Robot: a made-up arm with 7 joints. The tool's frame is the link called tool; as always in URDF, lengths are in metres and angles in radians.
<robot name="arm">
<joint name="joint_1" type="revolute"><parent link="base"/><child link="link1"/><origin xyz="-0.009 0.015 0.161" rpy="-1.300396 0.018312 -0.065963"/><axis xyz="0 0 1"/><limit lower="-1.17" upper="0.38"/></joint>
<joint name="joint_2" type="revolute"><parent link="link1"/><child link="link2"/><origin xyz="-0.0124 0.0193 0.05" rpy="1.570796 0 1.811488"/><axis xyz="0 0 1"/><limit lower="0.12" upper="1.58"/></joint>
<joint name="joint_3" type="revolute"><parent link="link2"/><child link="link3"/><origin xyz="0.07 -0.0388 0.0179" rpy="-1.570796 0 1.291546"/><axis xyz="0 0 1"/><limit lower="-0.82" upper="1.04"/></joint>
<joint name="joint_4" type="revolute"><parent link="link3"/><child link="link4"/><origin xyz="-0.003 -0.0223 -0.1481" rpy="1.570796 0 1.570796"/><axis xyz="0 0 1"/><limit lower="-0.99" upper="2.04"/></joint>
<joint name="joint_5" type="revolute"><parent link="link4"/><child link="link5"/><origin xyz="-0.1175 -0.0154 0.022" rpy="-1.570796 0 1.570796"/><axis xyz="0 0 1"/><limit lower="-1.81" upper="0.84"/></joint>
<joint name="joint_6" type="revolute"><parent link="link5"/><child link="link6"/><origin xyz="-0.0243 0.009 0.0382" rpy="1.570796 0 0"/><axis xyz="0 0 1"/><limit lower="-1.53" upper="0.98"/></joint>
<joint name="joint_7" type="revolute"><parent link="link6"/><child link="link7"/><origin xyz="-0.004 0.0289 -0.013" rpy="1.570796 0 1.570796"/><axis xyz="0 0 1"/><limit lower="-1.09" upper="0.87"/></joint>
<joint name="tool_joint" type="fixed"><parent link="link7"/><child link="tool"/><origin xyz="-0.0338 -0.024 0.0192" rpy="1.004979 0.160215 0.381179"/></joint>
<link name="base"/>
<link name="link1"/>
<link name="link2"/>
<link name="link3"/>
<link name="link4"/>
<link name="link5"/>
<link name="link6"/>
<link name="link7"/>
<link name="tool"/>
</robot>
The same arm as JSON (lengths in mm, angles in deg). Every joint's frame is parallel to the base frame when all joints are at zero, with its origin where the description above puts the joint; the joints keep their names.
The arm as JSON. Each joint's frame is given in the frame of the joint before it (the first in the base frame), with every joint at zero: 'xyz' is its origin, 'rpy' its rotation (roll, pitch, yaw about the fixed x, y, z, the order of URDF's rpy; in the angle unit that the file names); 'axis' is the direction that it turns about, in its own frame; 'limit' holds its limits. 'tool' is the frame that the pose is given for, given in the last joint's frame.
{"units": {"length": "mm", "angle": "deg"}, "joints": [{"name": "joint_1", "type": "revolute", "origin": {"xyz": [-9.0, 15.0, 161.0], "rpy": [0.0, 0.0, 0.0]}, "axis": [0.068403, 0.961235, 0.26711], "limit": {"lower": -67.04, "upper": 21.77}}, {"name": "joint_2", "type": "revolute", "origin": {"xyz": [-9.0, 54.0, -5.0], "rpy": [0.0, 0.0, 0.0]}, "axis": [0.968889, -0.0002, -0.247497], "limit": {"lower": 6.88, "upper": 90.53}}, {"name": "joint_3", "type": "revolute", "origin": {"xyz": [-2.0, -18.0, -80.0], "rpy": [0.0, 0.0, 0.0]}, "axis": [0.247497, -0.0001, 0.968889], "limit": {"lower": -46.98, "upper": 59.59}}, {"name": "joint_4", "type": "revolute", "origin": {"xyz": [-15.0, -3.0, -149.0], "rpy": [0.0, 0.0, 0.0]}, "axis": [0.0002, 1.0, 0.0], "limit": {"lower": -56.72, "upper": 116.88}}, {"name": "joint_5", "type": "revolute", "origin": {"xyz": [110.0, 22.0, -44.0], "rpy": [0.0, 0.0, 0.0]}, "axis": [0.968889, -0.0002, -0.247497], "limit": {"lower": -103.71, "upper": 48.13}}, {"name": "joint_6", "type": "revolute", "origin": {"xyz": [31.0, -9.0, -33.0], "rpy": [0.0, 0.0, 0.0]}, "axis": [0.0002, 1.0, 0.0], "limit": {"lower": -87.66, "upper": 56.15}}, {"name": "joint_7", "type": "revolute", "origin": {"xyz": [27.0, -13.0, -11.0], "rpy": [0.0, 0.0, 0.0]}, "axis": [0.247497, -0.0001, 0.968889], "limit": {"lower": -62.45, "upper": 49.85}}], "tool": {"origin": {"xyz": [-28.0, -24.0, 27.0], "rpy": [63.3, 22.42, 23.4]}}}
